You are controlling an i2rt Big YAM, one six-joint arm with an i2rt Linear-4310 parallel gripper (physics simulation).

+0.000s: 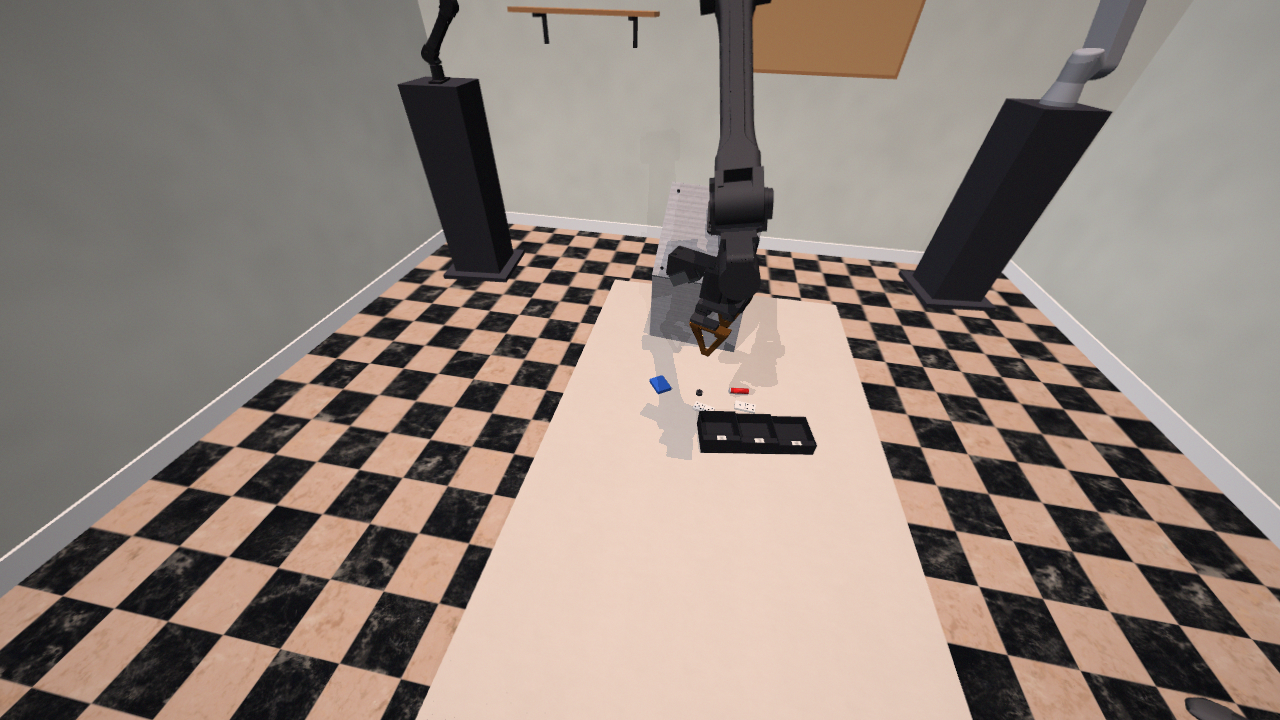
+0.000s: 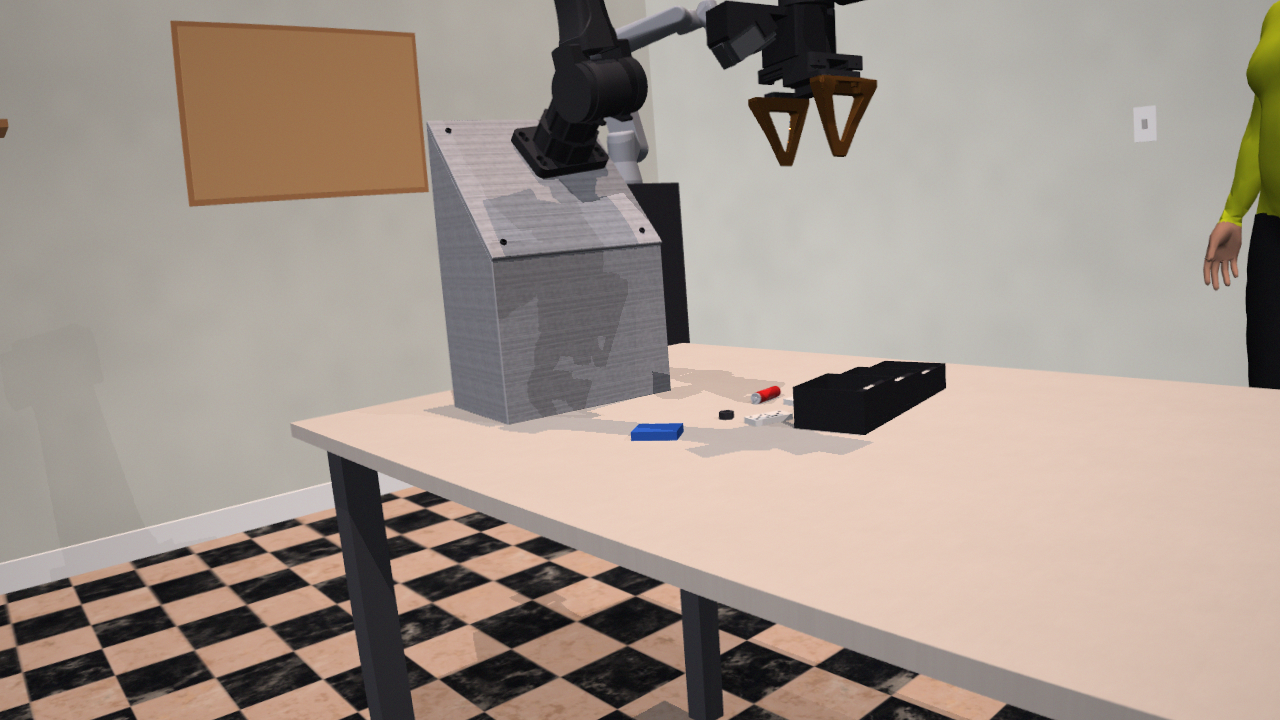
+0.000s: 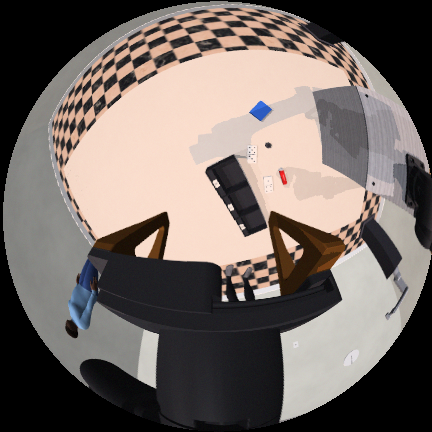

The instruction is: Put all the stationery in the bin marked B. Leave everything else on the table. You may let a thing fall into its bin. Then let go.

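Frame: origin at the arm's base, x back, y right, z up, level; millimetres.
Where they show: gripper, fingertip midpoint: [image 1: 714, 340] [image 2: 811, 161] [image 3: 218, 216]; arm's base, link origin: [image 2: 558, 152].
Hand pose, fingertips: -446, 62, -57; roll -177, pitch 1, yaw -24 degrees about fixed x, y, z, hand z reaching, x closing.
Observation:
Each offset is from my fingertips to the centre of the thing, as dx, dy, dz. "spot": to the spot under its first point.
A flat blue block @[+157, +92, -279] [image 1: 660, 384] [image 2: 657, 432] [image 3: 260, 110] lies apart from the other things. A small black round piece @[+139, -10, -280] [image 1: 699, 392] [image 2: 725, 414] [image 3: 268, 145] and a red cylinder @[+152, -111, -277] [image 1: 739, 390] [image 2: 766, 394] [image 3: 283, 176] with a silvery end lie on the table. A black three-compartment bin row @[spot: -36, -127, -261] [image 1: 756, 447] [image 2: 832, 410] [image 3: 223, 195] has white labels; their letters are too small to read. Its compartments look dark, with no contents discernible. My gripper [image 1: 713, 340] [image 2: 813, 160] [image 3: 218, 216] is open and empty, high above the table.
Two white spotted tiles, one @[+85, -19, -281] [image 1: 703, 407] [image 2: 767, 418] [image 3: 252, 154] and another @[+101, -122, -281] [image 1: 744, 406] [image 3: 268, 184], lie beside the bin row, on its robot-base side. The grey metal base block [image 2: 581, 331] [image 3: 345, 135] stands at the table's end.

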